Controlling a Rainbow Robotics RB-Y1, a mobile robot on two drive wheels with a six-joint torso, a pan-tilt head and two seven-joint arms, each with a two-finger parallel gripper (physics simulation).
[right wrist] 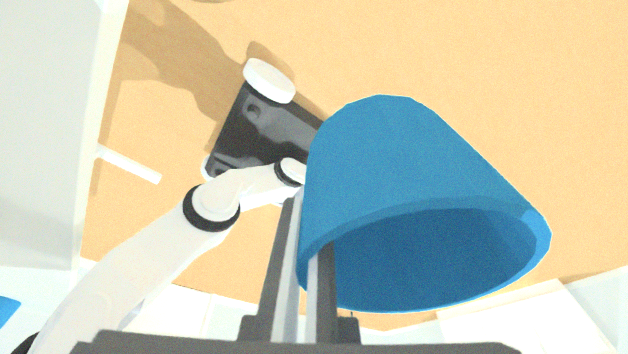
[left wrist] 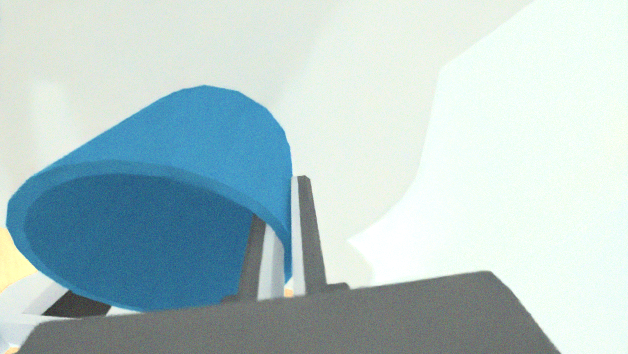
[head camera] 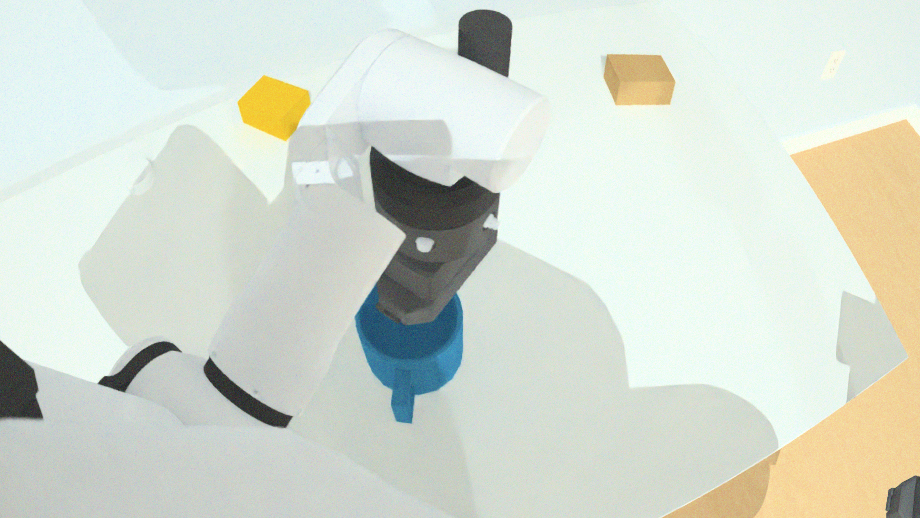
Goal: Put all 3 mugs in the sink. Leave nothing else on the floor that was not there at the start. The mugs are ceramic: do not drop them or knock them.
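Frame: origin at the robot's base, x left, y ahead, z down, level; millimetres.
Seen in the pictures: left gripper, fingertip midpoint: [left wrist: 287, 191] [head camera: 438, 297]; right gripper, fingertip midpoint: [right wrist: 308, 208].
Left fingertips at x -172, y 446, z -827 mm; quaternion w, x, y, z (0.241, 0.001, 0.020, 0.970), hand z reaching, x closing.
Note:
A point is followed by its place in that frame.
A blue mug [head camera: 412, 370] @[x -118, y 384, z -848 mm] [left wrist: 200, 130] @[x -131, y 471, z -841 mm] is upright over the white counter [head camera: 727, 212] @[x -579, y 435, z -721 mm], its handle toward the bottom of the head view. My left gripper [left wrist: 287, 191] @[x -172, y 446, z -827 mm] is shut on its wall, one finger inside and one outside; in the head view the fingertips are hidden. The mug seems slightly above the counter; its underside is hidden. My right gripper [right wrist: 308, 208] @[x -463, y -36, z -831 mm] is shut on the wall of another blue mug [right wrist: 400, 150] @[x -519, y -33, z -845 mm], held over the wooden floor [right wrist: 500, 75] @[x -849, y -794, z -1 mm]. A blue patch [right wrist: 7, 310] @[x 592, y 401, z -752 mm] shows at the left edge of the right wrist view. The sink and a third mug cannot be made out.
A yellow block [head camera: 273, 106] @[x -108, y 834, z -766 mm], a black cylinder [head camera: 484, 38] and a tan box [head camera: 639, 80] @[x -570, y 648, z -771 mm] stand farther back on the counter. The counter's edge and wooden floor [head camera: 856, 193] @[x -1697, y 559, z -1 mm] lie at the right. The robot's dark wheeled base [right wrist: 260, 130] @[x -108, y -54, z -191 mm] stands beyond the right gripper's mug.

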